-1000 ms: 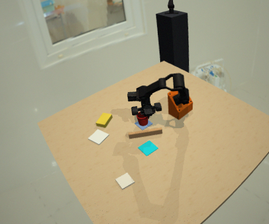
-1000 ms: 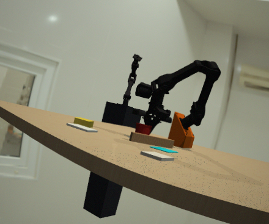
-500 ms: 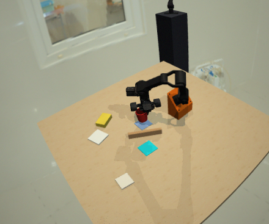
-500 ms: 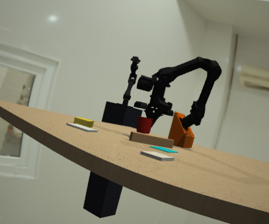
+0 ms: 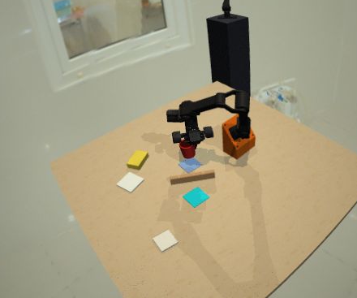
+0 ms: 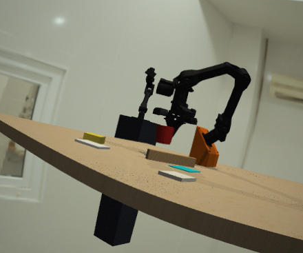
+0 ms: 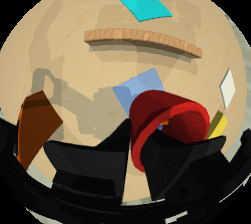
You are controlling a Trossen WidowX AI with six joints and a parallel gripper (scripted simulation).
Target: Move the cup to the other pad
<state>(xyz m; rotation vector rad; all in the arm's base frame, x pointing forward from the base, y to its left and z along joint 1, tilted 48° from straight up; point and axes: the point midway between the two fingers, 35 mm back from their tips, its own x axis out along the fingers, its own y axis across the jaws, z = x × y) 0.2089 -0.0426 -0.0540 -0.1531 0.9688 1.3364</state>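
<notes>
Right now the cyan pad is 14 cm ahead of my gripper tip, 17 cm to the left of it and 10 cm below it. Round my gripper tip: wooden bar 8 cm ahead, 8 cm to the left, 9 cm below; red cup 3 cm ahead, 2 cm to the right; blue pad 3 cm ahead, 1 cm to the right, 10 cm below.
</notes>
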